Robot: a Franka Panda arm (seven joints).
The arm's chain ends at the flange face. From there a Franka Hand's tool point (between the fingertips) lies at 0.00 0.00 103.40 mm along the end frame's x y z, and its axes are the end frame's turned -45 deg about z.
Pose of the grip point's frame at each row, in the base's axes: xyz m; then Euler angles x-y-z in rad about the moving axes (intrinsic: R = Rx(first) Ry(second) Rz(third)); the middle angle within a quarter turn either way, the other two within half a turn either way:
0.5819 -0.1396 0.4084 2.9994 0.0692 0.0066
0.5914 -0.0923 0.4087 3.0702 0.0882 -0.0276
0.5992 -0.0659 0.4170 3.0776 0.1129 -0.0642
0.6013 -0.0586 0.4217 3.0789 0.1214 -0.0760
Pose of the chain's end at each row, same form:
0.5748 -0.1250 0.5105 2.9994 0.0692 0.7920
0.5823 -0.0850 0.5114 3.0702 0.0882 0.7578
0.5876 -0.0593 0.5195 3.0776 0.1129 0.7212
0.5888 -0.0522 0.5241 3.0789 0.1214 0.7094

